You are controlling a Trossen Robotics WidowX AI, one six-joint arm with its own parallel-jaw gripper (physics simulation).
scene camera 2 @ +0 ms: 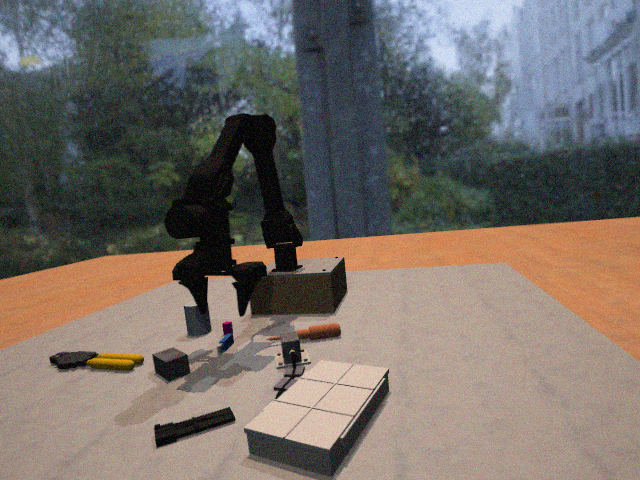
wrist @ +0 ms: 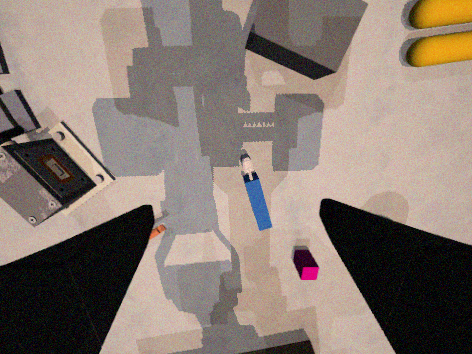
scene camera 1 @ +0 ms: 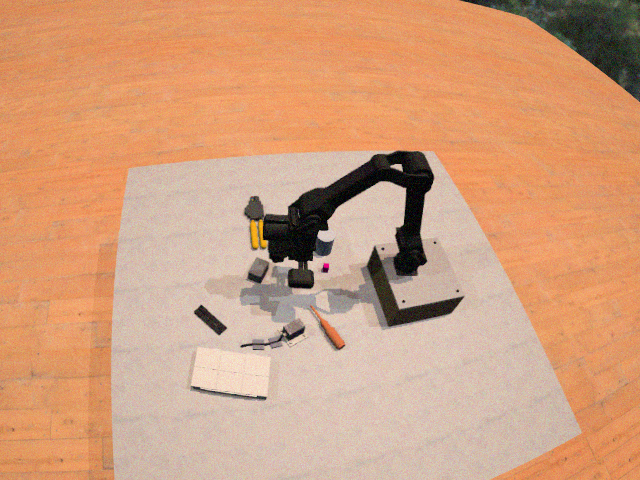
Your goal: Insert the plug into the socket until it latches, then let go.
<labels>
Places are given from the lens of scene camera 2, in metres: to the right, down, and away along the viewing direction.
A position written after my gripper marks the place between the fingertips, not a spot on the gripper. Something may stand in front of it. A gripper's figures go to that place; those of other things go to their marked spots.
my gripper (scene camera 2: pixel 222 315): -0.19, 0.15, 0.74
dark cube (scene camera 2: pixel 170 364): -0.25, 0.21, 0.64
socket (scene camera 2: pixel 290 342): -0.05, 0.18, 0.66
</labels>
